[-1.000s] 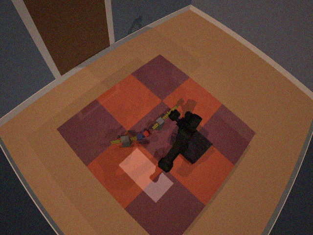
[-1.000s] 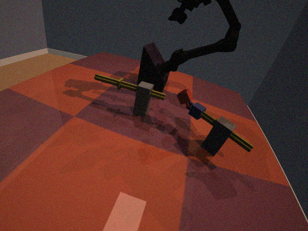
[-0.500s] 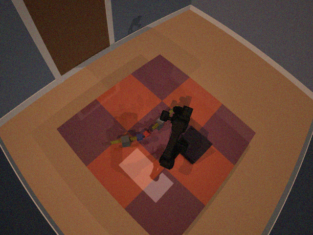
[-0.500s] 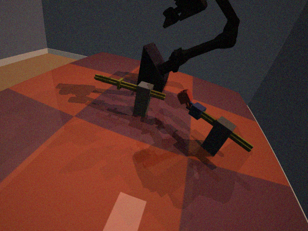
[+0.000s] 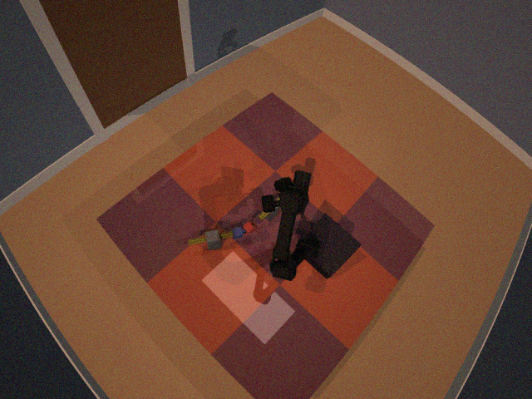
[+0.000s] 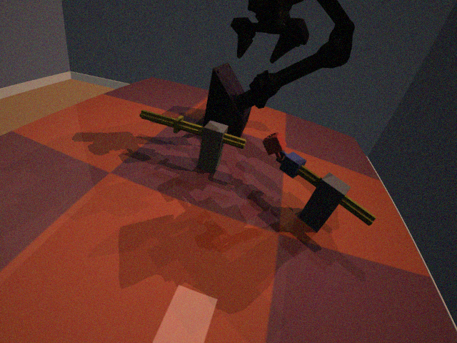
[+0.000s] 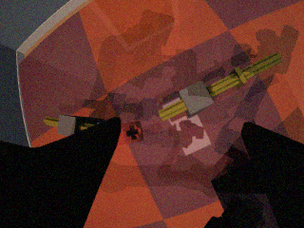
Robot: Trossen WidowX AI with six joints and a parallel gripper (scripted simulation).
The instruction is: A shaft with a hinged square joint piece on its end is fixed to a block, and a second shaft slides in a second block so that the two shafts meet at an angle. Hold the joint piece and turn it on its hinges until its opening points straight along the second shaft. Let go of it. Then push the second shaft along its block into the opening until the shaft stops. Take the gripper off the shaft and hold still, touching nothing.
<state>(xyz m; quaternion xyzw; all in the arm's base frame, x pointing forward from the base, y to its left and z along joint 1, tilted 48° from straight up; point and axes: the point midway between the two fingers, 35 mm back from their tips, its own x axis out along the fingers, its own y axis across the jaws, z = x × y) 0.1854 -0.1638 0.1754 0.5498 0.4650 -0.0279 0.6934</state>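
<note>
Now: gripper tip 180 mm above the red square joint piece, 100 mm to the right of it and 50 mm short of it.
</note>
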